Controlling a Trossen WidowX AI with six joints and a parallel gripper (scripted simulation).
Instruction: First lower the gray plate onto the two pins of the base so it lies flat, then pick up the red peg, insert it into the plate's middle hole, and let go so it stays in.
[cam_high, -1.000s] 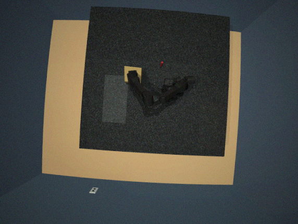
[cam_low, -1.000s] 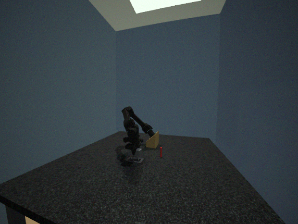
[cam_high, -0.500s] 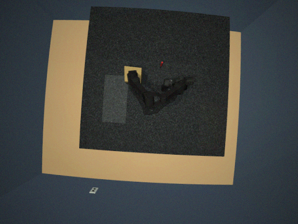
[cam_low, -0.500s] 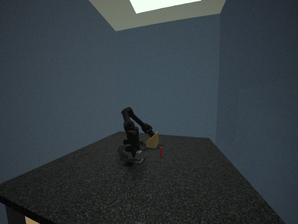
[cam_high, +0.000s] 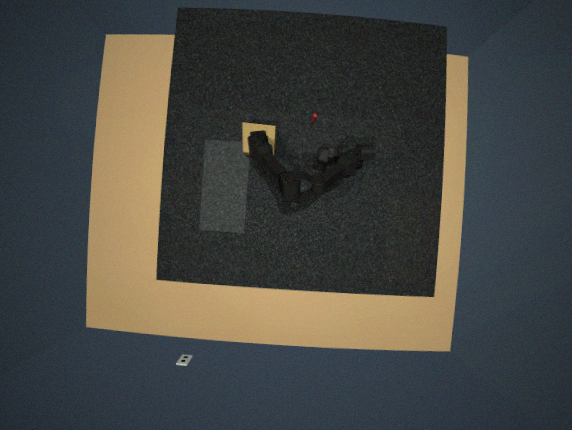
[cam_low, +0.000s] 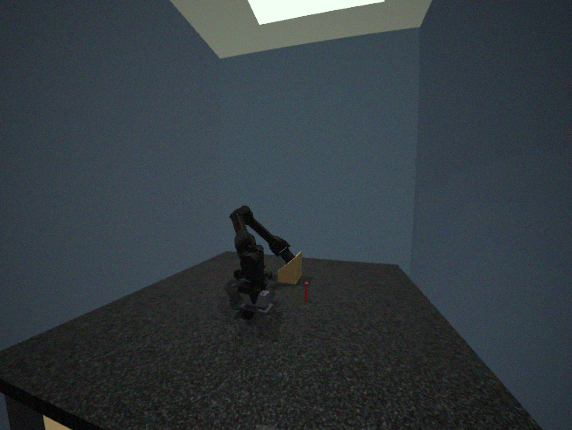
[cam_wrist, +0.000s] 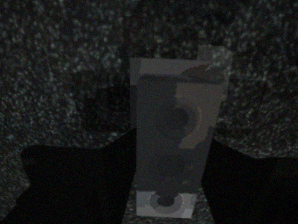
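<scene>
My gripper tip is now 30 mm below the gray plate. Round my gripper tip: red peg (90 mm behind, 190 mm to the left, 20 mm above).
</scene>
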